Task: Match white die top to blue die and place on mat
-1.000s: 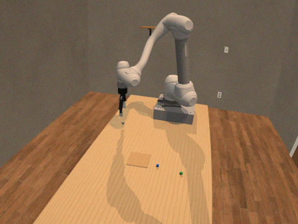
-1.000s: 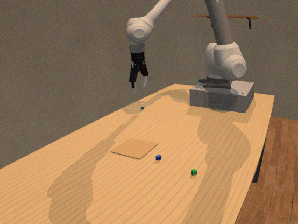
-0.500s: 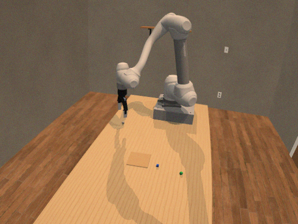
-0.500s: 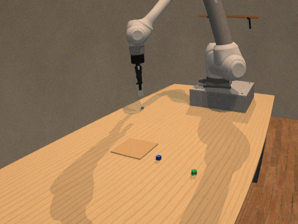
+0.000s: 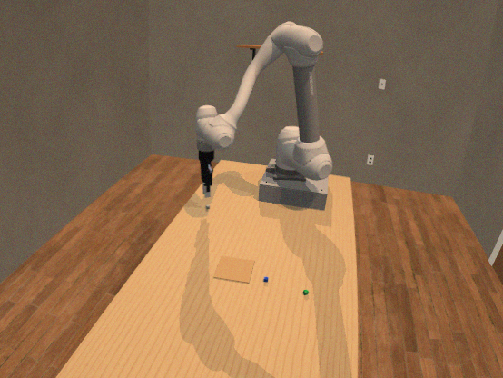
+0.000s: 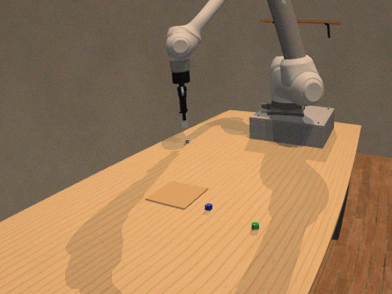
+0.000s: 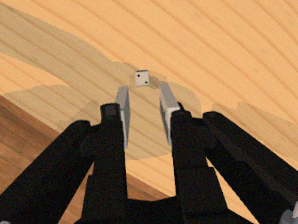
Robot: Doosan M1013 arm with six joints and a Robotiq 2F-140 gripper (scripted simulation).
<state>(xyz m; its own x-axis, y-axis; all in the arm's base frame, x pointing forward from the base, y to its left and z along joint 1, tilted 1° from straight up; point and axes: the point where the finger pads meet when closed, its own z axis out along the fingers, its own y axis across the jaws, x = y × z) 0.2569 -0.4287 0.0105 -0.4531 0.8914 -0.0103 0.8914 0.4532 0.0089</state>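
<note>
My gripper is now 10 cm above the white die and 1 cm to the right of it. Also, from my hand: tan mat 47 cm ahead, 17 cm to the left, 11 cm below; green die 60 cm ahead, 44 cm to the left, 10 cm below; blue die 53 cm ahead, 29 cm to the left, 10 cm below.
</note>
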